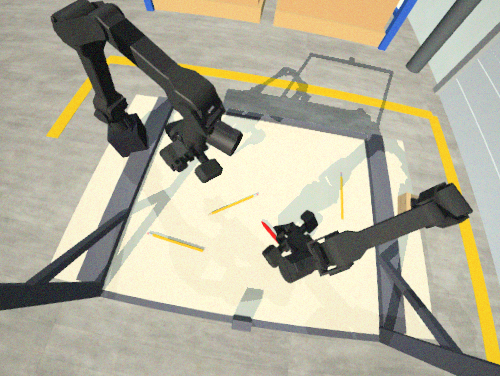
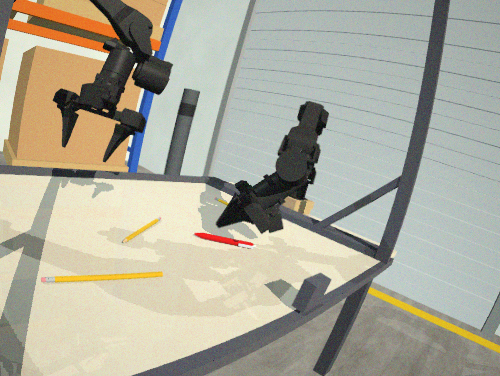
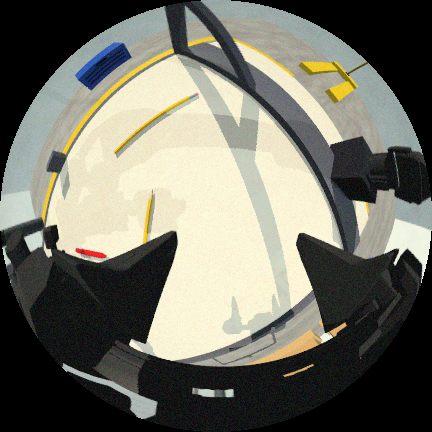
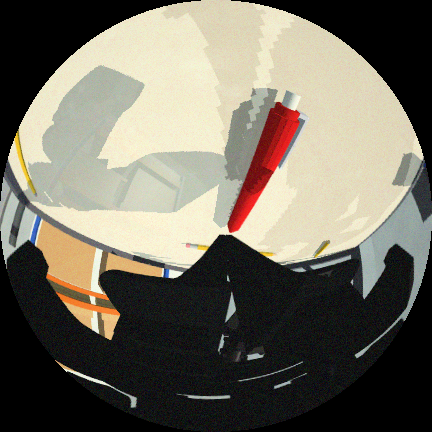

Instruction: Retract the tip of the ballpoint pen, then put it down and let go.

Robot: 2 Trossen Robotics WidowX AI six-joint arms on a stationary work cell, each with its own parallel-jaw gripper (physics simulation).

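Pixels of known places: left gripper, fingertip midpoint: point(image 1: 191, 166) point(image 2: 83, 154) point(image 3: 240, 238); right gripper, fingertip midpoint: point(image 1: 274, 227) point(image 2: 216, 225) point(image 4: 224, 240); left arm's base, link origin: point(image 1: 122, 126) point(image 3: 371, 170); right arm's base, link origin: point(image 2: 295, 197).
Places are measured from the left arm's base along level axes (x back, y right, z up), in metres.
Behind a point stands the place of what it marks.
Note:
The red ballpoint pen point(image 1: 268, 230) {y 0.448, x -0.400, z -0.095 m} point(image 2: 222, 239) {y 0.468, x -0.407, z -0.097 m} point(image 3: 90, 252) {y 0.460, x -0.405, z -0.095 m} point(image 4: 268, 160) {y 0.503, x -0.430, z -0.094 m} lies flat on the cream table top, its white button end pointing away from my right gripper. My right gripper point(image 1: 278, 239) point(image 2: 220, 224) {y 0.446, x -0.417, z -0.076 m} point(image 4: 224, 240) {y 0.446, x -0.417, z -0.076 m} is shut with nothing between its fingers. Its fingertips hang just above the pen's pointed end and do not hold it. My left gripper point(image 1: 190, 165) {y 0.230, x -0.210, z 0.028 m} point(image 2: 86, 149) {y 0.230, x -0.210, z 0.028 m} point(image 3: 240, 238) {y 0.230, x -0.210, z 0.028 m} is open and empty, high above the far left part of the table.
Three yellow pencils lie on the table: one point(image 1: 234, 203) {y 0.330, x -0.316, z -0.100 m} point(image 2: 141, 230) {y 0.336, x -0.299, z -0.101 m} in the middle, one point(image 1: 175, 241) {y 0.407, x -0.106, z -0.099 m} point(image 2: 110, 277) {y 0.414, x -0.107, z -0.101 m} at the left, one point(image 1: 341, 195) {y 0.396, x -0.703, z -0.101 m} at the right. A grey block point(image 1: 242, 321) {y 0.667, x -0.253, z -0.050 m} point(image 2: 311, 292) {y 0.673, x -0.222, z -0.063 m} sits on the front edge. A dark frame point(image 1: 374, 194) {y 0.428, x -0.825, z -0.087 m} borders the table.

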